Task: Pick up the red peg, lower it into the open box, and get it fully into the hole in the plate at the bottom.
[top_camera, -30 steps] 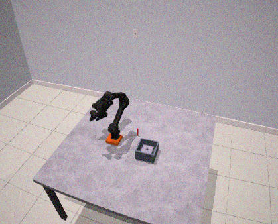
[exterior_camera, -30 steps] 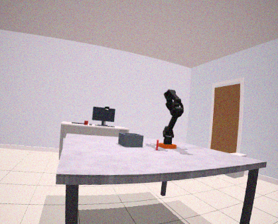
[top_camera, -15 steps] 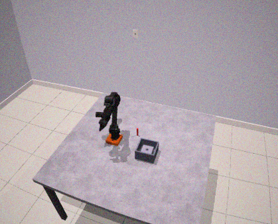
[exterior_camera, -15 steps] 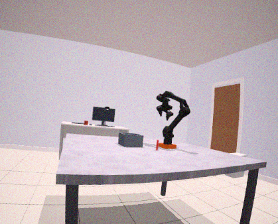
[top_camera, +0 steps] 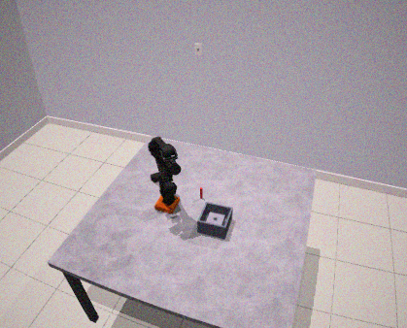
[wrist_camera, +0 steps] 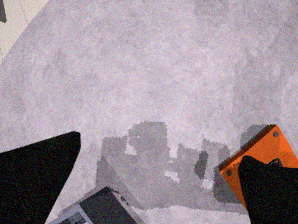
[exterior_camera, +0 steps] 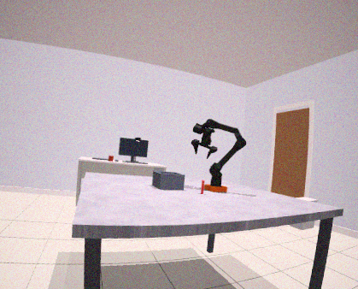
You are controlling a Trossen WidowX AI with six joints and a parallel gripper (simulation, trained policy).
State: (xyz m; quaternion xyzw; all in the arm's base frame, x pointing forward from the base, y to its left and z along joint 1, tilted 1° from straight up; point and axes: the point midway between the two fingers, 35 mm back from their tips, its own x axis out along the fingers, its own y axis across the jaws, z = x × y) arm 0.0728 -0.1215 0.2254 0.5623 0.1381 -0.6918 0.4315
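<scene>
Now: the red peg 28 cm to the left of my gripper tip, 18 cm below it and 8 cm ahead of it. Round my gripper tip: dark grey box (26 cm ahead, 20 cm below, 11 cm to the left); plate (26 cm ahead, 18 cm below, 11 cm to the left).
</scene>
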